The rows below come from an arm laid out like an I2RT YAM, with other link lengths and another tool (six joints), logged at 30 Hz.
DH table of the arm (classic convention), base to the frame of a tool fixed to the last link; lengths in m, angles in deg. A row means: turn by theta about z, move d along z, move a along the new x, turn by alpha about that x. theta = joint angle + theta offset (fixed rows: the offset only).
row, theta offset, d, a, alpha
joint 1, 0, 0.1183, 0.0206, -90
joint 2, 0, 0, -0.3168, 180
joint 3, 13.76, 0, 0.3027, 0
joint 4, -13.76, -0.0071, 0.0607, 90
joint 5, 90, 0.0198, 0, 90
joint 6, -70.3, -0.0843, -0.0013, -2.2
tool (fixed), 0, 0.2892, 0, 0
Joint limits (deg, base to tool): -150..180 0..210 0..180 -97..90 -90..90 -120..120
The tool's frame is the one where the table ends.
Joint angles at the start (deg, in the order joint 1, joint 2, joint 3, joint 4, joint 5, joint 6): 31.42 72.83 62.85 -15.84 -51.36 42.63
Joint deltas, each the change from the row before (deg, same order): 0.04 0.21 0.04 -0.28 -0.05 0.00; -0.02 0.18 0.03 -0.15 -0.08 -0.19; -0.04 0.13 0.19 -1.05 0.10 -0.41; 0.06 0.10 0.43 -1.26 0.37 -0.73; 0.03 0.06 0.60 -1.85 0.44 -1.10; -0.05 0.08 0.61 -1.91 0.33 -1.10; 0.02 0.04 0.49 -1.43 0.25 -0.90; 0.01 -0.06 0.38 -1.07 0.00 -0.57; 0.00 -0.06 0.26 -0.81 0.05 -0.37; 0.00 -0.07 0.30 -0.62 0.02 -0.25
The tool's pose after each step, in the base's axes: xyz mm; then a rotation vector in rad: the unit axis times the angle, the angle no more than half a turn. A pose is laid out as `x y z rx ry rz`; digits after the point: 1 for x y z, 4 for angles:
245.6 343.2 328.5 -1.8904 -0.0373 -0.1317
245.8 343.4 327.3 -1.8928 -0.0381 -0.1289
245.4 342.5 325.0 -1.9034 -0.0335 -0.1220
245.1 341.7 323.9 -1.9153 -0.0333 -0.1225
244.3 340.1 322.7 -1.9317 -0.0346 -0.1234
243.5 338.2 321.5 -1.9480 -0.0355 -0.1224
242.5 336.9 321.0 -1.9598 -0.0391 -0.1225
240.8 335.9 321.6 -1.9660 -0.0430 -0.1200
239.7 335.0 321.8 -1.9712 -0.0442 -0.1180
238.8 334.4 323.0 -1.9738 -0.0459 -0.1177

